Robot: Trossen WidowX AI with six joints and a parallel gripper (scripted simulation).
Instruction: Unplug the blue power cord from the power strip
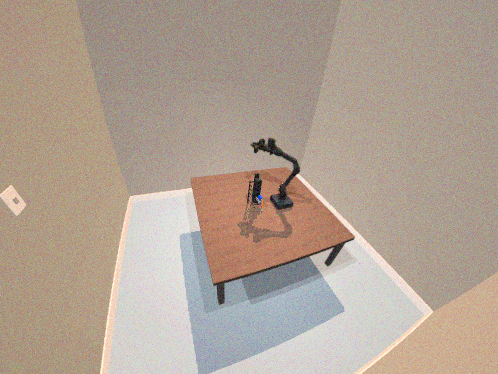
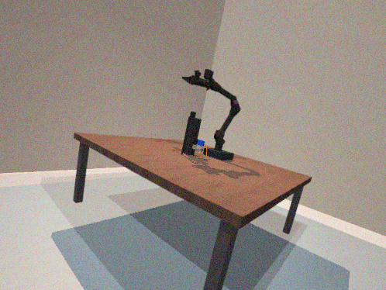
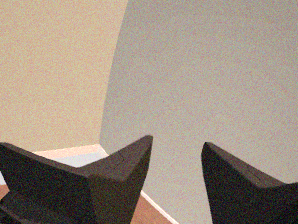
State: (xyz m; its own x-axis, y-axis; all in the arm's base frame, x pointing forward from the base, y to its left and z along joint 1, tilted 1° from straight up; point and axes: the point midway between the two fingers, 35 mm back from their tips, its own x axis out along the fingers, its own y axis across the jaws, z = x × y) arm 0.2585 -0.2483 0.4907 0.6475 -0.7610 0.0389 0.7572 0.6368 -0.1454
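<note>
My gripper tip is now 43 cm above the blue plug, 26 cm to the right of it and 2 cm past it.
</note>
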